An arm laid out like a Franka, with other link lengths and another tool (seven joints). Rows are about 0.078 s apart.
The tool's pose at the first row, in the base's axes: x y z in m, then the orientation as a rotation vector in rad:
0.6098 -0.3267 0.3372 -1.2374 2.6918 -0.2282
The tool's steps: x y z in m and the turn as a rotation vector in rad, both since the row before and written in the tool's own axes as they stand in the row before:
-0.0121 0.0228 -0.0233 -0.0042 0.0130 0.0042
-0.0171 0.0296 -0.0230 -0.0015 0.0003 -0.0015
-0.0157 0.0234 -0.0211 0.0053 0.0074 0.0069
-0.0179 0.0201 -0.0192 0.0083 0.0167 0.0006
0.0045 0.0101 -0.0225 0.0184 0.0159 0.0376
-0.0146 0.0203 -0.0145 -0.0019 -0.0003 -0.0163
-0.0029 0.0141 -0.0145 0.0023 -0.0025 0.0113
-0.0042 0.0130 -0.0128 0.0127 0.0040 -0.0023
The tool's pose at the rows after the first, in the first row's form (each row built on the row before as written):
0.5957 -0.3012 0.3562 -1.2356 2.7070 -0.2309
0.5803 -0.2673 0.3739 -1.2381 2.7071 -0.2293
0.5689 -0.2387 0.3910 -1.2287 2.7148 -0.2405
0.5620 -0.2105 0.4068 -1.2291 2.7254 -0.2629
0.5472 -0.2050 0.4263 -1.1748 2.7501 -0.2940
0.5401 -0.1789 0.4364 -1.1982 2.7424 -0.2931
0.5291 -0.1656 0.4474 -1.1813 2.7450 -0.2932
0.5202 -0.1522 0.4570 -1.1821 2.7412 -0.3131

